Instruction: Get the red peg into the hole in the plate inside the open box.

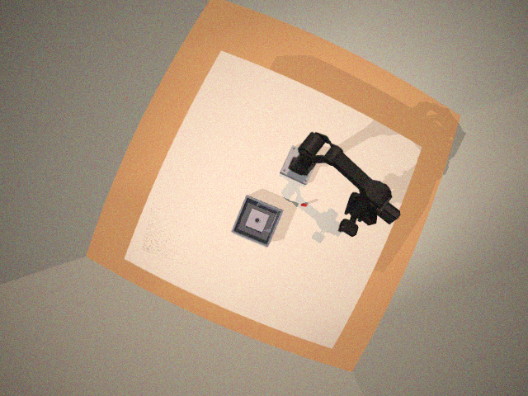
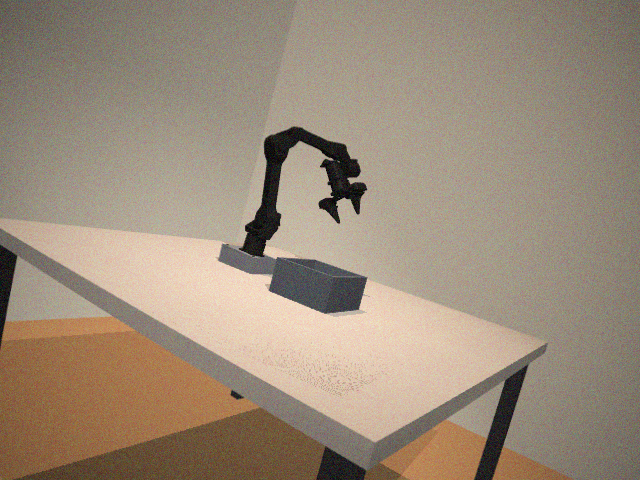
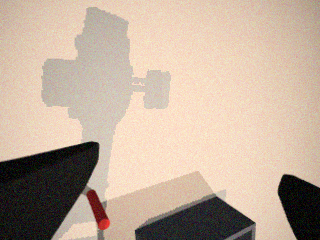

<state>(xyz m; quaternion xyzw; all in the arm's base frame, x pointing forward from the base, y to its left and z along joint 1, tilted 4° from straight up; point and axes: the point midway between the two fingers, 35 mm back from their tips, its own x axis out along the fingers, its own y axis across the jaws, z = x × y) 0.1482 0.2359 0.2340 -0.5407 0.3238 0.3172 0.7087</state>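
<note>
My gripper tip is 10 mm past the red peg, 130 mm to the left of it and 200 mm above it. The rest, counted from my gripper tip: plate (150 mm ahead, 320 mm to the right, 190 mm below); then grey box (150 mm ahead, 320 mm to the right, 210 mm below).
</note>
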